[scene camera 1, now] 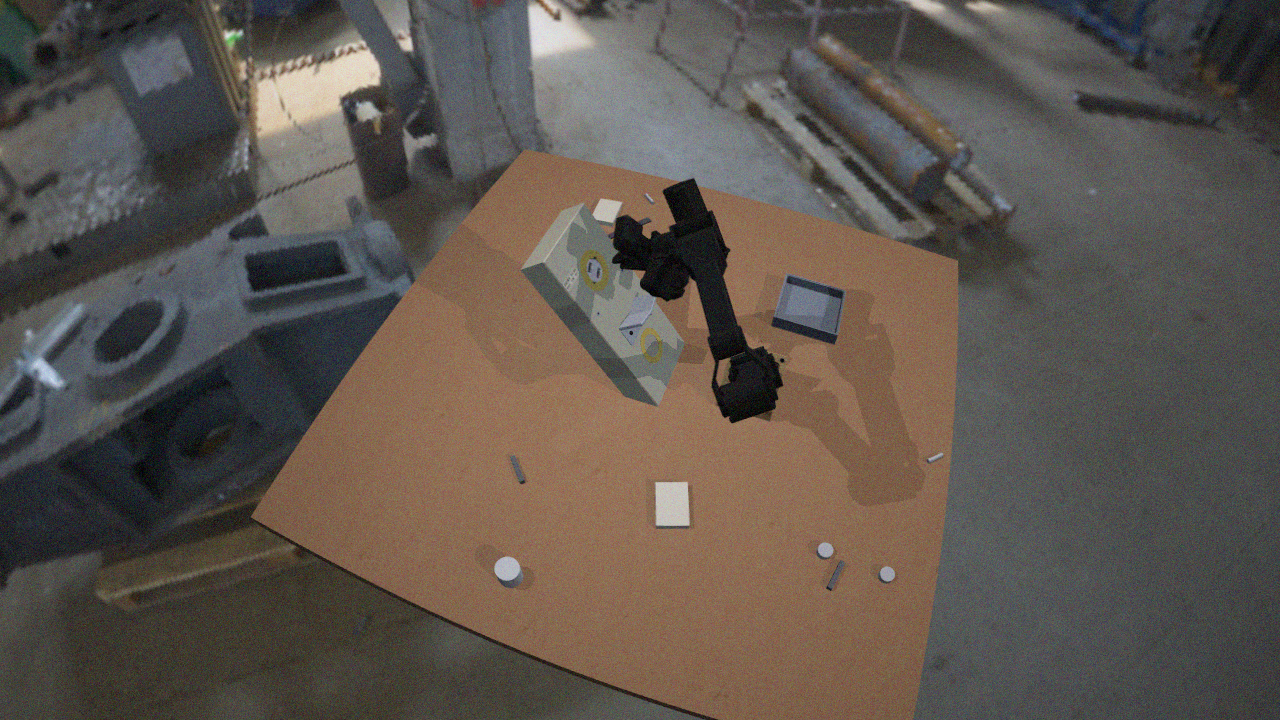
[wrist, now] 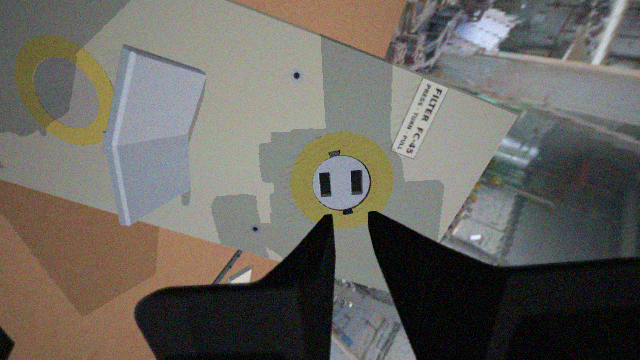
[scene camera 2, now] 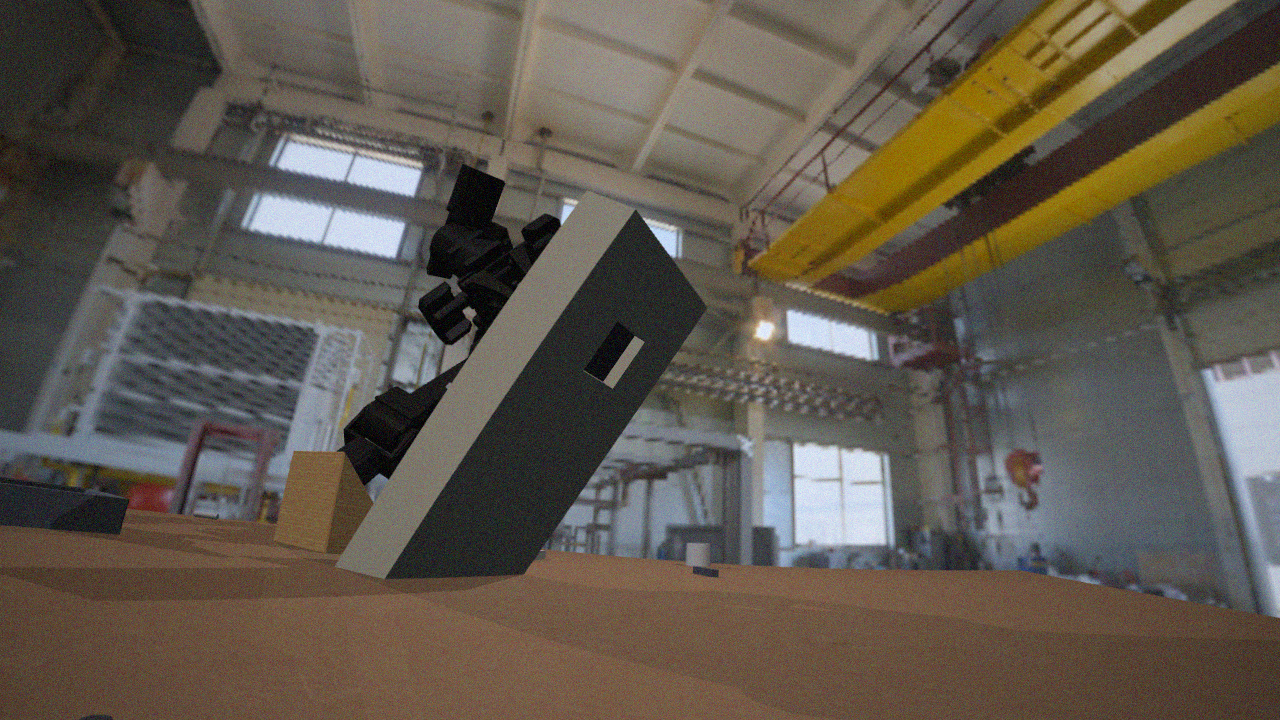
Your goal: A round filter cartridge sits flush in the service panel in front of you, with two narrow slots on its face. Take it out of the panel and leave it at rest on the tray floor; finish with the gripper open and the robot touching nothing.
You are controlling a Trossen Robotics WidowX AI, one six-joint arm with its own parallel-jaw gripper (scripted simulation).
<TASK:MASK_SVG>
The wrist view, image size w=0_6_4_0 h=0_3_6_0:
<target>my gripper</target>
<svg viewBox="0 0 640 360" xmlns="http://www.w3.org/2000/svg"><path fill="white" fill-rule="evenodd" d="M0 327L0 360L8 360L15 343ZM333 215L325 214L296 248L259 280L244 283L164 287L142 298L135 307L134 317L156 359L330 360L336 262ZM368 212L368 229L375 256L390 290L391 298L412 350L416 355L416 360L640 360L640 258L624 257L498 267L477 260L446 245L441 245L377 211Z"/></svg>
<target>round grey filter cartridge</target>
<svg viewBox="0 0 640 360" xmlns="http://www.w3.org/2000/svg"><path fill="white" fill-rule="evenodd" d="M336 150L330 152L330 158L322 162L315 170L312 186L315 196L322 204L332 209L342 210L354 207L364 199L369 189L370 180L368 172L360 160L352 156L340 155L339 151Z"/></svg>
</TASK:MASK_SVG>
